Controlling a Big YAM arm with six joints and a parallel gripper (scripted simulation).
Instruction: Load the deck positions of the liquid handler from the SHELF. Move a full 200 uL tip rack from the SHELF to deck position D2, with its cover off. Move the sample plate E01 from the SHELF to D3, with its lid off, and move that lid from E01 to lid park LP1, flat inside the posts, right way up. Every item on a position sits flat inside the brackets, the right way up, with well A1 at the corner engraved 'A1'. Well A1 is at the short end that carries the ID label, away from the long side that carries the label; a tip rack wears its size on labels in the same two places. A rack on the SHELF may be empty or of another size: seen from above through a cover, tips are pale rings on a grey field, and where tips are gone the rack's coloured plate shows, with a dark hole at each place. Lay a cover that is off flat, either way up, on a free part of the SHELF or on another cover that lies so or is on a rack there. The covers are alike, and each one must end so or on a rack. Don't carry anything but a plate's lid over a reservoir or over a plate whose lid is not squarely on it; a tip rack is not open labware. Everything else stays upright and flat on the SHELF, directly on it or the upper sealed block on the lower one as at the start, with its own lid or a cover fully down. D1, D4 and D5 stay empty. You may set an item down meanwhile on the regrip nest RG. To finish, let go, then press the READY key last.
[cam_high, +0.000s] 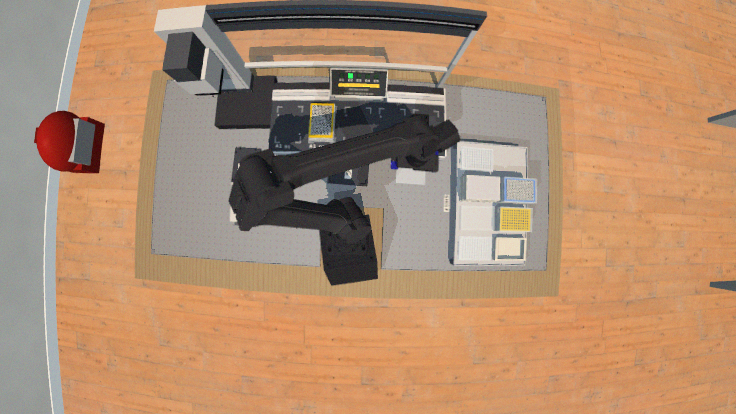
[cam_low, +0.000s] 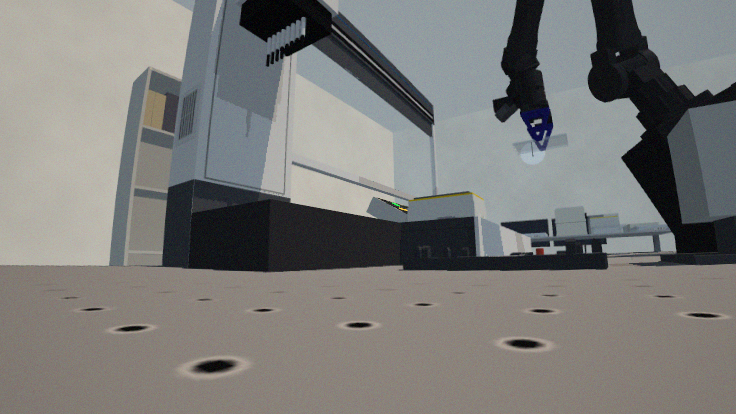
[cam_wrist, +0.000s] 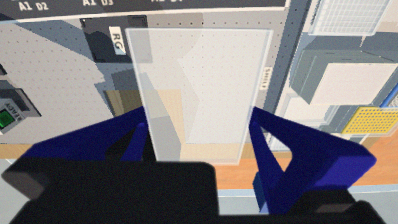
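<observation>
Right now the lid park LP1 is 4 cm ahead of my hand, 58 cm to the left of it and 29 cm below it. From my hand the other things lie so: clear plate lid (right at my hand); then regrip nest RG (2 cm ahead, 19 cm to the left, 29 cm below); then white sealed block (6 cm behind, 27 cm to the right, 17 cm below).
</observation>
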